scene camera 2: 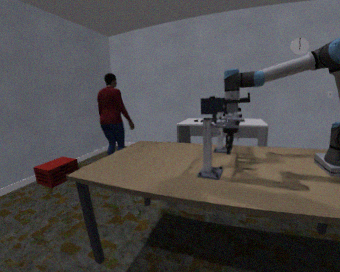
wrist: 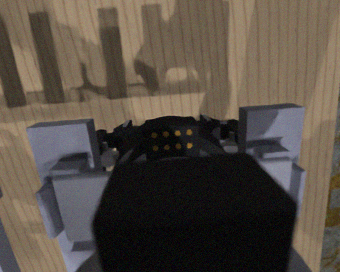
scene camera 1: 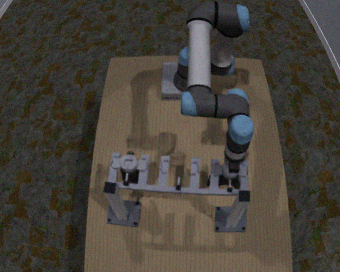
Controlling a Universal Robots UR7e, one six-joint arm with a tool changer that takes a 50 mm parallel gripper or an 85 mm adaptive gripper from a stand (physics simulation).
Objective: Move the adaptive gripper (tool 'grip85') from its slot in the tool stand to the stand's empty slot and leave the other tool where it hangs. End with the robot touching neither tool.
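Where they show: arm's base, origin of its link: [scene camera 2: 339,161].
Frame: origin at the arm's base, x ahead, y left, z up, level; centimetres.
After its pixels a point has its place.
The tool stand [scene camera 1: 160,190] @(x 66.6, y -24.3, z 22.3 cm) [scene camera 2: 207,145] @(x 76.4, y 4.1, z 11.1 cm) has three slots. The adaptive gripper [scene camera 1: 230,172] [scene camera 2: 229,150] hangs in the right-hand slot in scene camera 1. In the wrist view, its black body with gold contacts [wrist: 172,140] @(x 60.3, y 2.2, z 24.0 cm) sits between two grey prongs [wrist: 75,200] @(x 62.0, y -3.6, z 23.0 cm) [wrist: 272,130] @(x 62.1, y 7.2, z 22.4 cm). The arm's wrist end [scene camera 1: 236,150] [scene camera 2: 231,102] is right above it; whether they are coupled cannot be told. Its fingers point down below the slot, too small to tell open or shut. The other tool [scene camera 1: 129,164] @(x 54.9, y -33.5, z 22.9 cm) hangs in the left slot. The middle slot's prongs [scene camera 1: 164,172] @(x 60.3, y -21.8, z 23.0 cm) [scene camera 1: 195,175] @(x 63.3, y -11.5, z 22.5 cm) hold no tool.
The stand's two posts [scene camera 1: 116,202] @(x 66.6, y -40.8, z 17.2 cm) [scene camera 1: 237,207] @(x 77.9, y 1.1, z 19.7 cm) rise from the wooden table [scene camera 1: 165,255] @(x 85.0, y -26.8, z -5.8 cm) [scene camera 2: 140,175] @(x 114.6, y 9.2, z -5.8 cm). The robot base [scene camera 1: 170,82] @(x -0.8, y -9.0, z 0.4 cm) [scene camera 2: 327,162] @(x 7.6, y 0.7, z -0.3 cm) is behind the stand. A white table [scene camera 2: 255,122], a person in red [scene camera 2: 111,107] and red boxes [scene camera 2: 56,170] are beyond the table.
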